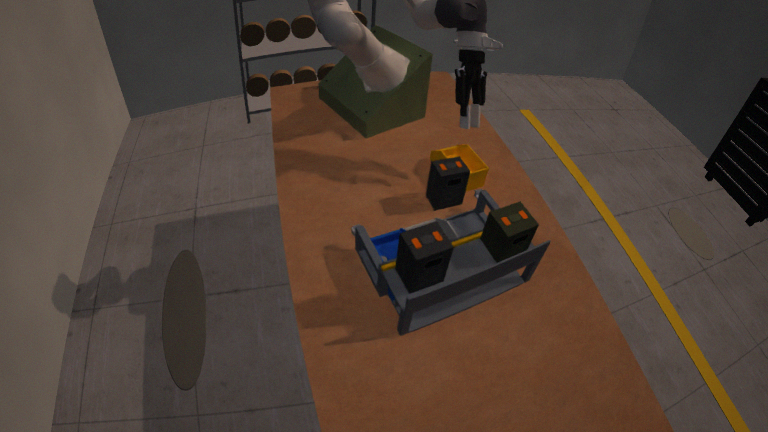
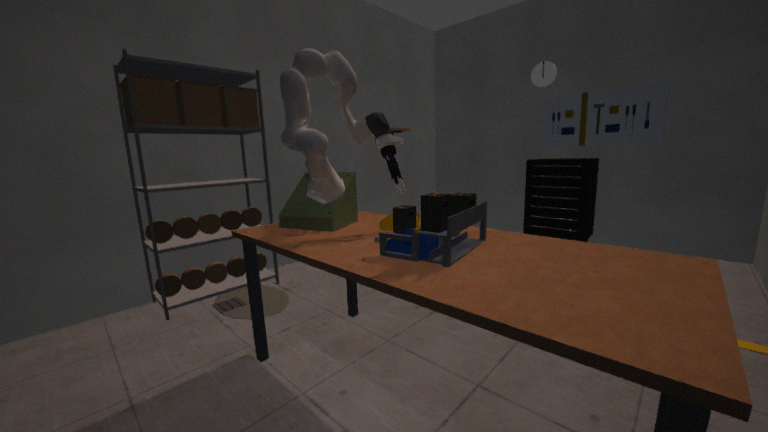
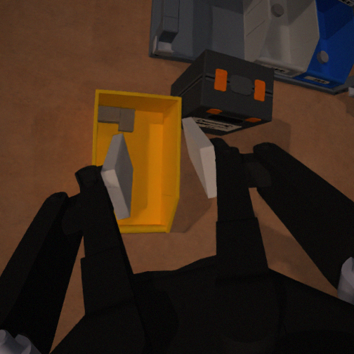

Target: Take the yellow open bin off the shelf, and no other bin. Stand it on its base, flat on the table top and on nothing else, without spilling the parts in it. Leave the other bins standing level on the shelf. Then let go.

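The yellow open bin (image 1: 479,177) (image 2: 388,221) (image 3: 145,150) stands upright and flat on the table top, off the shelf. Small grey parts (image 3: 126,120) lie inside it. My gripper (image 1: 470,122) (image 2: 400,188) (image 3: 156,144) is open, part-way, with nothing between its fingers, and hangs well above the bin, apart from it. The grey shelf (image 1: 477,279) (image 2: 468,217) (image 3: 220,25) holds a blue bin (image 1: 389,244) (image 2: 398,246) (image 3: 335,45) and a whitish bin (image 3: 287,35), which look level; their bases are partly hidden.
A black case (image 1: 447,188) (image 2: 403,219) (image 3: 225,95) stands on the table close beside the yellow bin; whether they touch is unclear. A dark case (image 1: 424,260) and a green case (image 1: 510,231) stand on top of the shelf. The green robot base (image 1: 397,107) (image 2: 322,220) is behind.
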